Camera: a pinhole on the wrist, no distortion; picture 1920 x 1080 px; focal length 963.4 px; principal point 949.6 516.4 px. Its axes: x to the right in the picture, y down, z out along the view. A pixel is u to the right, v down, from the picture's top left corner.
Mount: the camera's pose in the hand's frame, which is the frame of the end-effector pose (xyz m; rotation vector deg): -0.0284 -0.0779 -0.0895 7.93 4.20 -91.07
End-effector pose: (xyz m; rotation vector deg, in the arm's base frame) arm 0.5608 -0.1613 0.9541 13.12 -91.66 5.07
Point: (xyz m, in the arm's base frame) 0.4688 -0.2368 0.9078
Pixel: 724.9 511.8
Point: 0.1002 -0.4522 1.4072
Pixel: outside the picture
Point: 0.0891 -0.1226 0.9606
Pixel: 412.9 630.9
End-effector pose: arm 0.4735 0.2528 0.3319 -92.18 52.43 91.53
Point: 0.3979 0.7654 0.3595
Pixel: 1027.0 546.9
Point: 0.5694 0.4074 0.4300
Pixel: 1270.9 182.4
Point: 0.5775 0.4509 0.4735
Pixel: 1326.1 55.8
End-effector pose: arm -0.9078 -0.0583 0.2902 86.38 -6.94 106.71
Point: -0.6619 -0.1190 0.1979
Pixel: 999.1 255.2
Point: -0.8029 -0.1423 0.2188
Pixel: 554.8 144.1
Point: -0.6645 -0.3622 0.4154
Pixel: 373.6 511.2
